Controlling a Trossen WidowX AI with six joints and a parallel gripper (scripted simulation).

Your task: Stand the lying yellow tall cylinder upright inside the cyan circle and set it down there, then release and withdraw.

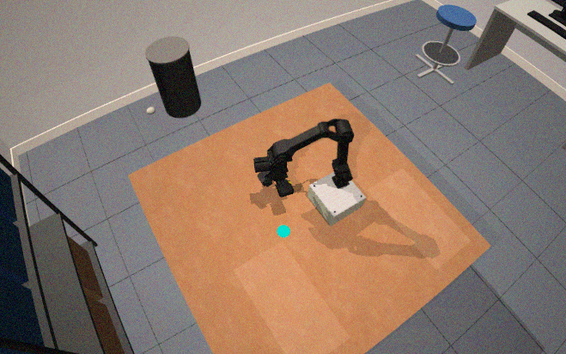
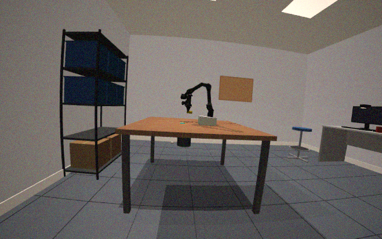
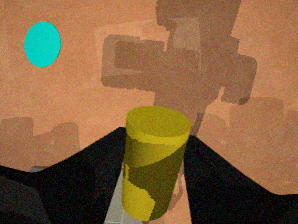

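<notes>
The cyan circle lies 4 cm ahead of my gripper tip, 15 cm to the left of it and 13 cm below it. Round my gripper tip: yellow tall cylinder 2 cm behind.
</notes>
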